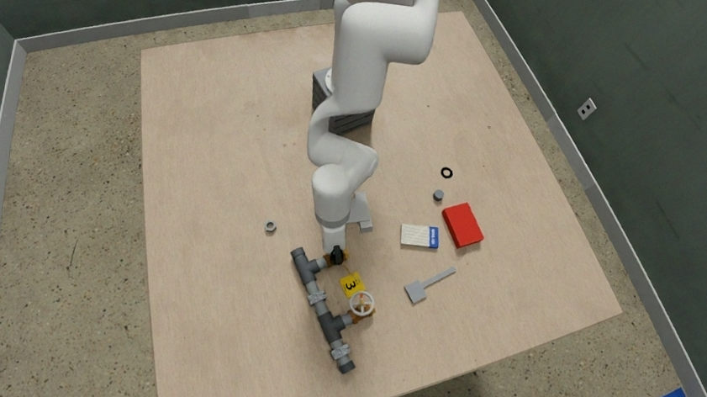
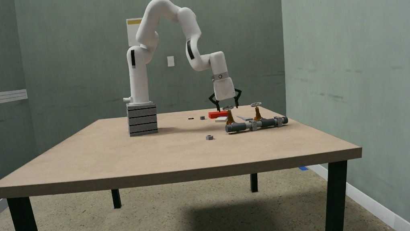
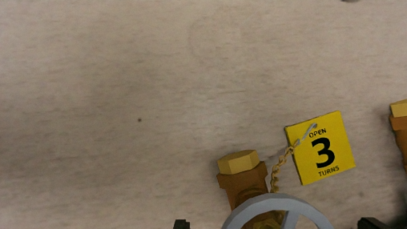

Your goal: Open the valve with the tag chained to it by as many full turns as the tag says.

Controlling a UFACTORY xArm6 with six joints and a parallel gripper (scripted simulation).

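Right now my hand is 11 cm above the yellow tag, 9 cm short of it and 4 cm to the right of it. Also, from my hand: grey scraper: 22 cm to the left, 16 cm ahead, 11 cm below; white card: 26 cm to the left, 10 cm below, 3 cm ahead; red block: 39 cm to the left, 10 cm below, 4 cm ahead.
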